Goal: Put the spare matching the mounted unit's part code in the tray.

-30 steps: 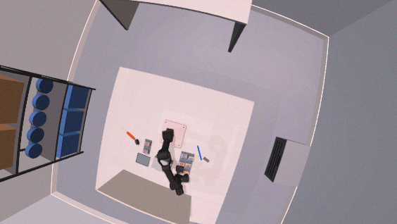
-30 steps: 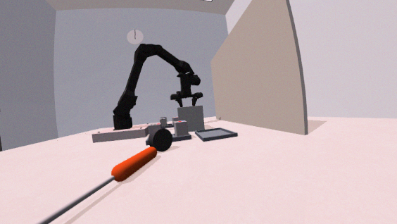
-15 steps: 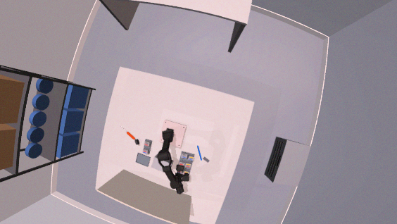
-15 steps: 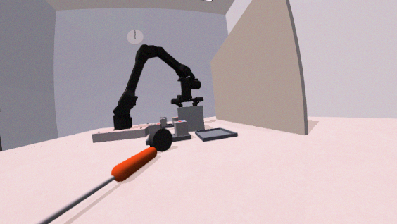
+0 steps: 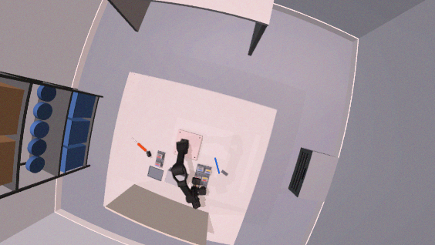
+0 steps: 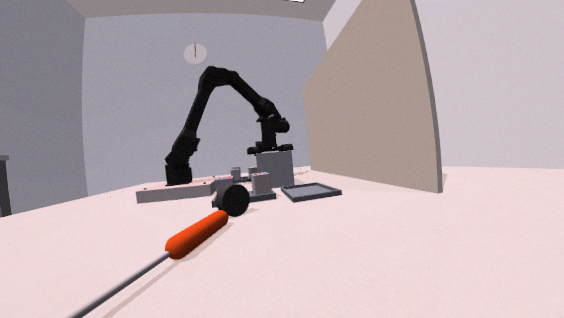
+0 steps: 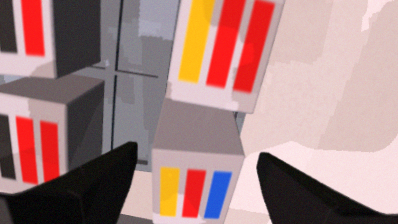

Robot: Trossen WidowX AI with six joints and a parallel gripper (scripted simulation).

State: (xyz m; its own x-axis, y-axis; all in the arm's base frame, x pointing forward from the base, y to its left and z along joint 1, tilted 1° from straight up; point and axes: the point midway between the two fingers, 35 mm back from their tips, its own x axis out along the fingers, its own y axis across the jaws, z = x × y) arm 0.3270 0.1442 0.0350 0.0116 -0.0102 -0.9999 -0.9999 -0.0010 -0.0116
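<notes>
Now: the grey tray 2 cm behind my gripper tip, 36 cm to the right of it and 3 cm below it. Also, from my gripper tip: blue pen (19 cm behind, 14 cm to the left, 3 cm below); then mounted grey unit (4 cm behind, 15 cm to the right, 2 cm above); then spares rack (7 cm behind, 3 cm to the left, 3 cm below).
</notes>
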